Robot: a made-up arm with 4 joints.
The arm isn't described. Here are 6 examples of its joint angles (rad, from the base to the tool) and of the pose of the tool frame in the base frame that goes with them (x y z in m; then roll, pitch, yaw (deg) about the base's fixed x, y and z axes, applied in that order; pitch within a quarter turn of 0, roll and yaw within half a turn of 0).
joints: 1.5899 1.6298 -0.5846 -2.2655
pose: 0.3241 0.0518 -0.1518 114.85 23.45 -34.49
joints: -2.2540 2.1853 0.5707 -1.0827
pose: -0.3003 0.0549 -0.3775 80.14 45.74 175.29
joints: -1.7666 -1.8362 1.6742 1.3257
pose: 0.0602 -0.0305 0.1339 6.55 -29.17 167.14
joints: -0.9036 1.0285 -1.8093 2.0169
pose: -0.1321 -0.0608 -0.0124 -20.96 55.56 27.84
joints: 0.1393 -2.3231 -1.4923 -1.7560
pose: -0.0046 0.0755 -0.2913 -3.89 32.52 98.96
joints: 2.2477 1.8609 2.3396 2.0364
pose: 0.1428 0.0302 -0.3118 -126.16 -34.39 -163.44
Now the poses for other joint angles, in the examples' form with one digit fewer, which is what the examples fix.
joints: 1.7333 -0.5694 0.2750 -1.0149
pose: 0.006 0.168 0.177 -58.3 -52.4 132.9
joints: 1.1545 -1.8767 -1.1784 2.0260
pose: 0.076 0.029 -0.202 -151.0 -41.1 -36.8
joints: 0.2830 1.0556 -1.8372 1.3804
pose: -0.013 -0.147 0.047 -14.0 19.0 109.2
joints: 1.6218 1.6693 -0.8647 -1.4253
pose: 0.383 0.092 -0.115 139.8 -0.7 8.3
